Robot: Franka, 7 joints.
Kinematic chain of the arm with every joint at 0, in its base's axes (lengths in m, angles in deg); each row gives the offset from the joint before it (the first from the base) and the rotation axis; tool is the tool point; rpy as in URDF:
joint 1: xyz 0 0 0.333 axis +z
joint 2: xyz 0 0 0 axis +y
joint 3: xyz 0 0 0.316 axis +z
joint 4: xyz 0.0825 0 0 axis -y
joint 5: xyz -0.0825 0 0.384 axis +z
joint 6: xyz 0 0 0 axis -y
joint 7: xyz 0.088 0 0 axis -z
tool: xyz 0 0 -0.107 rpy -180 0 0
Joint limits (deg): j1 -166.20..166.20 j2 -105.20..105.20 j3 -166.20..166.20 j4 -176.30..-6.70 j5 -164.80..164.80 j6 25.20..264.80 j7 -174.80..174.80
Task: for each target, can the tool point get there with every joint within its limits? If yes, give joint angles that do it. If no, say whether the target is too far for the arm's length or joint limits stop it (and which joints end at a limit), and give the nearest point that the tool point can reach.
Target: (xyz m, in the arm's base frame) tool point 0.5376 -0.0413 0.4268
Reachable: yes | joints 68.60 67.58 -85.64 -134.21 28.58 223.24 -147.39
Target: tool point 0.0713 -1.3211 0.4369
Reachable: no: too far | nearest point 0.0461 -0.8540 0.4002 | short by 0.469 m
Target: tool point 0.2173 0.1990 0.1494
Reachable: yes | joints 90.13 5.81 -44.25 -163.58 -62.86 138.13 112.48
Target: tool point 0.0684 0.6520 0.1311
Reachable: yes | joints -136.48 -81.40 -126.88 -99.73 -15.14 227.38 63.16
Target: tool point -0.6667 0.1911 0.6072
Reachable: yes | joints -66.98 -82.35 -74.29 -83.51 -76.95 166.82 -8.75
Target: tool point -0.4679 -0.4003 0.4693
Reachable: yes | joints -69.05 72.50 -88.88 -107.10 -81.97 105.32 1.41
